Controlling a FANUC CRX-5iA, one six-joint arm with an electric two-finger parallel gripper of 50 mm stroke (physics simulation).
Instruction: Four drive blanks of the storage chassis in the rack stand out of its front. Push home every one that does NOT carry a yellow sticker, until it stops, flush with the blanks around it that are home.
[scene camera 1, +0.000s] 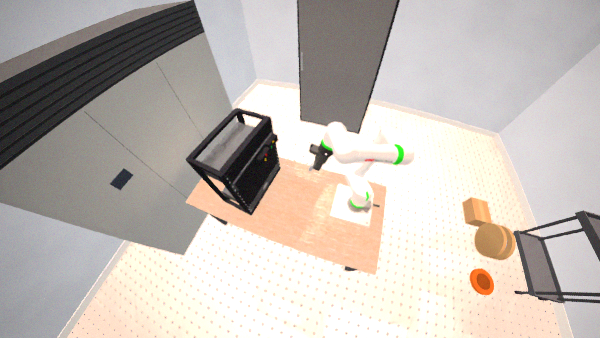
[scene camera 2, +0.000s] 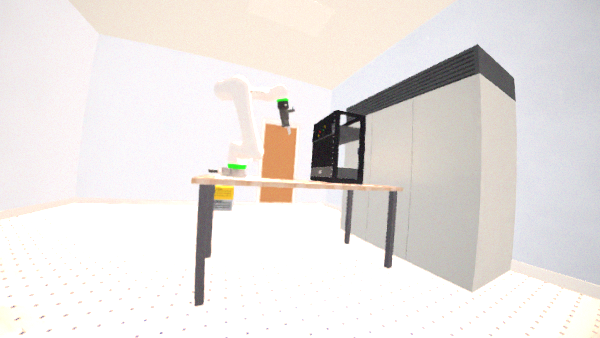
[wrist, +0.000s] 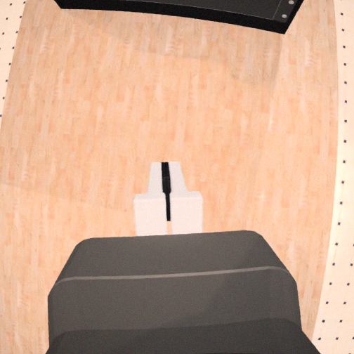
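Pixels of known places: gripper, between the fingertips: (scene camera 1: 309, 170) (scene camera 2: 289, 134); arm's base, origin of its link: (scene camera 1: 355, 204) (scene camera 2: 236, 176).
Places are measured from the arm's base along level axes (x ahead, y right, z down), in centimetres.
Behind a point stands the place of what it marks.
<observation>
The black rack (scene camera 1: 223, 171) @(x 79.7, y -28.2, z -59.4 cm) (scene camera 2: 336, 150) @(x 73.1, y 18.4, z -25.9 cm) stands on one end of the wooden table; its lower front edge (wrist: 175, 16) shows at the top of the wrist view. Small red, yellow and green marks show on its upper front. The storage chassis and its drive blanks are too small to make out one by one, so which stand out or carry a yellow sticker cannot be told. My gripper (scene camera 1: 311, 169) @(x 39.7, y -1.5, z -37.1 cm) (scene camera 2: 289, 132) @(x 39.7, y -1.5, z -37.1 cm) (wrist: 165, 179) is shut and empty, its two pale fingers together, pointing down. It hangs above the table in front of the rack, apart from it.
The wooden table (scene camera 1: 285, 220) @(x 51.7, y -27.2, z 1.2 cm) (scene camera 2: 300, 184) @(x 37.8, y 28.4, z 1.9 cm) (wrist: 175, 115) carries the rack and the arm's base on a white plate (scene camera 1: 340, 212) @(x 11.4, y -10.3, z -0.7 cm). A large grey cabinet (scene camera 1: 150, 165) (scene camera 2: 440, 175) stands behind the rack. A tall dark cabinet (scene camera 1: 340, 65) stands beyond the table's far side.
</observation>
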